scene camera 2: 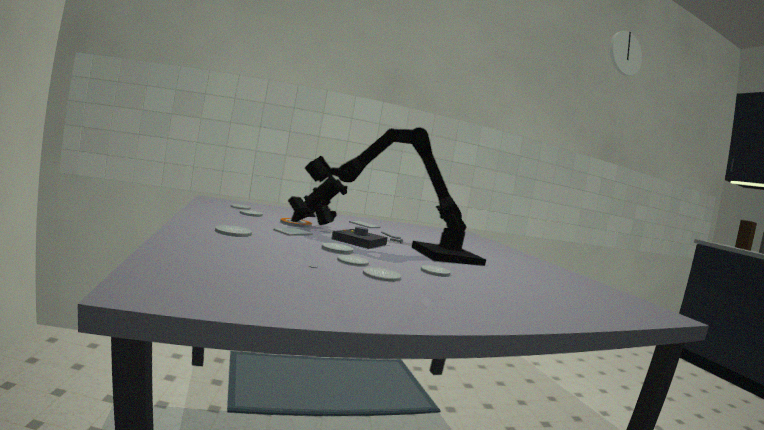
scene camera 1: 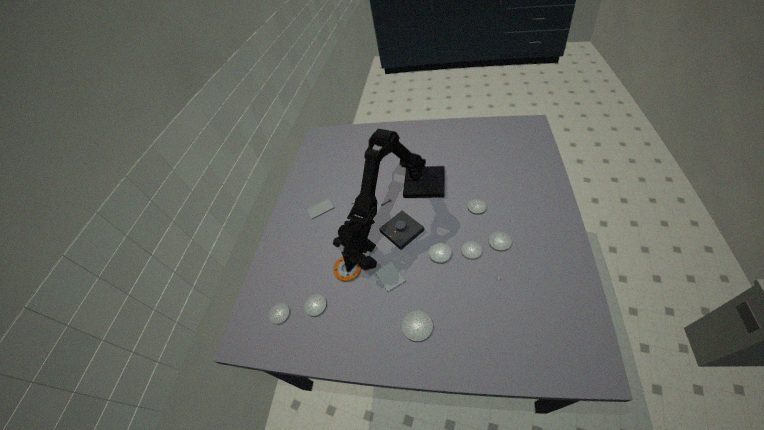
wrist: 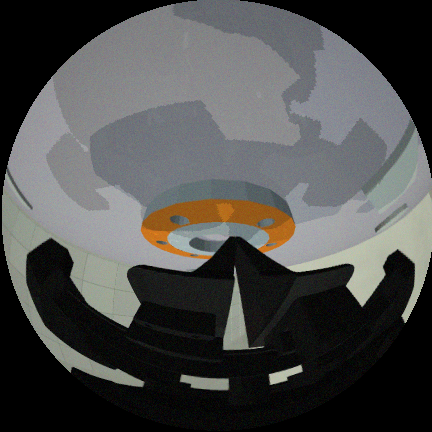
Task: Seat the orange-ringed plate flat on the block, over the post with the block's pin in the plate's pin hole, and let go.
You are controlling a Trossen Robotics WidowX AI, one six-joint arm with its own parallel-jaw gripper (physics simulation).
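Places are measured from the arm's base along level axes (x up, y ahead, z left), in metres.
Where they show: gripper, fingertip midpoint: [scene camera 2: 291,222] [scene camera 1: 348,271] [wrist: 233,241]; arm's base, link origin: [scene camera 2: 450,248] [scene camera 1: 415,175].
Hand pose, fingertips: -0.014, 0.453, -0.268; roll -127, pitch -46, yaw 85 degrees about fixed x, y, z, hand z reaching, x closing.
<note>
Things, the pixels of their top centre, and the offset from my fingertips, as dx, dy, dz.
- orange-ringed plate, top centre: [wrist: 217,244] [scene camera 2: 296,221] [scene camera 1: 347,267] +0.006, -0.015, -0.003
- dark square block, top centre: [scene camera 2: 361,227] [scene camera 1: 400,224] +0.039, -0.171, +0.201
- flat grey tile, top centre: [scene camera 2: 293,230] [scene camera 1: 389,276] +0.001, +0.027, +0.157
The orange-ringed plate [scene camera 1: 339,271] [scene camera 2: 288,222] [wrist: 193,213] lies flat on the table, left of the block. It is a grey disc with an orange ring, small holes and a wide centre hole. My gripper [scene camera 1: 352,266] [scene camera 2: 298,217] [wrist: 233,241] is shut with nothing between the fingers. Its tips point down at the plate's centre hole, on the near rim in the wrist view. The dark square block [scene camera 1: 411,237] [scene camera 2: 372,241] with its round post [scene camera 1: 400,224] [scene camera 2: 361,230] stands apart to the right, with nothing on it.
Several pale domes [scene camera 1: 417,326] [scene camera 1: 315,305] [scene camera 1: 439,252] are scattered over the table. A flat grey tile [scene camera 1: 390,277] lies right beside the plate, and another [scene camera 1: 320,208] lies further back. The arm's dark base [scene camera 1: 431,183] sits behind the block.
</note>
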